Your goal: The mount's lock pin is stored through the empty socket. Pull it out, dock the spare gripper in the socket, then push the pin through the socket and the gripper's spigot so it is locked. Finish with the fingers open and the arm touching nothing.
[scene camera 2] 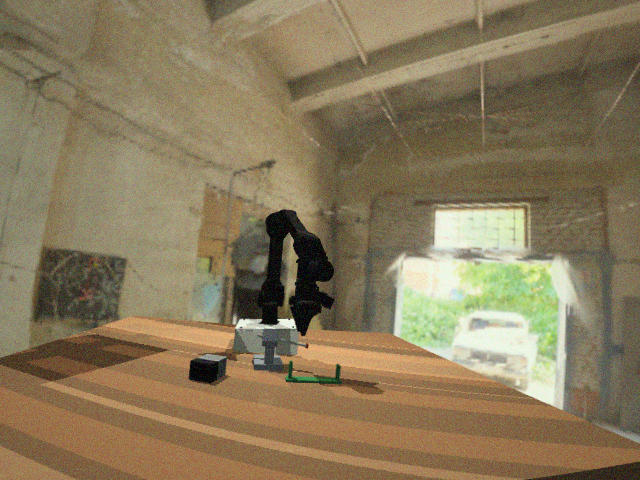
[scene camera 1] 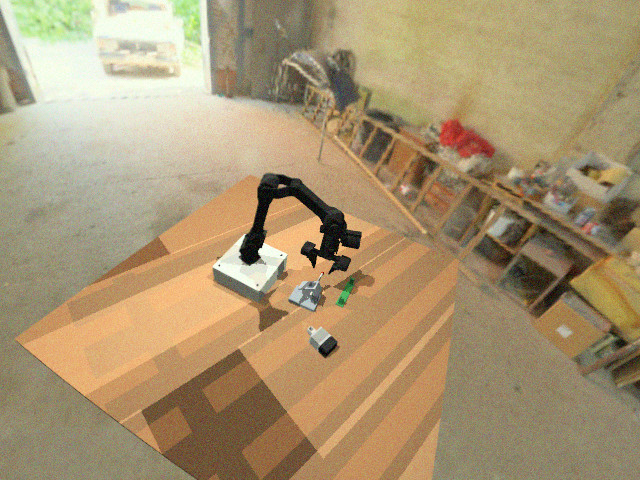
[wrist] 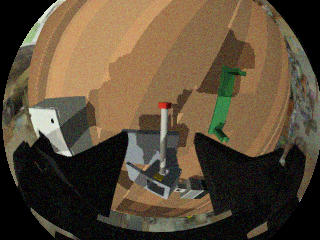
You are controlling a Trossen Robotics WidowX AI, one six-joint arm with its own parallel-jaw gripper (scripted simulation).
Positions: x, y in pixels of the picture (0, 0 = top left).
gripper: scene camera 2 300, 333; scene camera 1; wrist
same spot on gripper: (wrist: 234, 181) = (scene camera 1: 333, 263)
